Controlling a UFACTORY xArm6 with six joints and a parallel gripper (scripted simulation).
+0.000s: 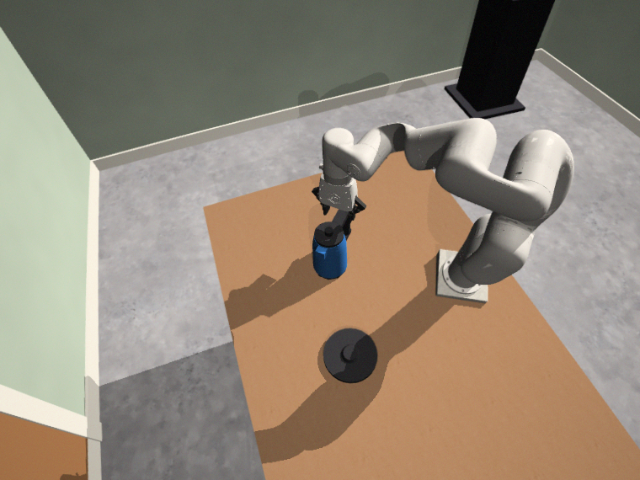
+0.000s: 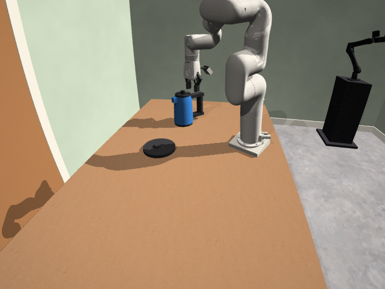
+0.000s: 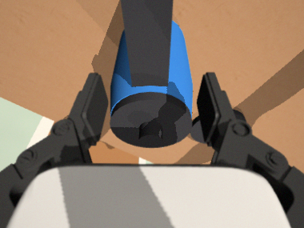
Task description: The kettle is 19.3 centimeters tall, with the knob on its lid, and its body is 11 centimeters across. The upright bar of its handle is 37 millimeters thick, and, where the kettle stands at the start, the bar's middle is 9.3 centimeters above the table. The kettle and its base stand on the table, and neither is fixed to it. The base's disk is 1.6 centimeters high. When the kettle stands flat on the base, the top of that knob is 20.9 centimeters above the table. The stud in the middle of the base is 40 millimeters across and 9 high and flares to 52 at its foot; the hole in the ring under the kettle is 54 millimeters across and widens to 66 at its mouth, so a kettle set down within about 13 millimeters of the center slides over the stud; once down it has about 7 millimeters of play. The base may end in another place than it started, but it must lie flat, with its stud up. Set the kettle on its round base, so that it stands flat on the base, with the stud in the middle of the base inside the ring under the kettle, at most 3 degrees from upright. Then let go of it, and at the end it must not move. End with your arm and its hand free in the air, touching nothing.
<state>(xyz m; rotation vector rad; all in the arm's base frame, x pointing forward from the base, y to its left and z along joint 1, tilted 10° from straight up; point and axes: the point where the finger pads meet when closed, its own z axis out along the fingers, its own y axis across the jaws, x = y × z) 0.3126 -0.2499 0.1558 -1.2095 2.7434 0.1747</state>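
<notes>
My hand is 100 mm above the blue kettle, 20 mm to the right of it and 20 mm short of it. The rest, counted from my hand: round black base 340 mm to the left, 190 mm below, 80 mm ahead.
</notes>
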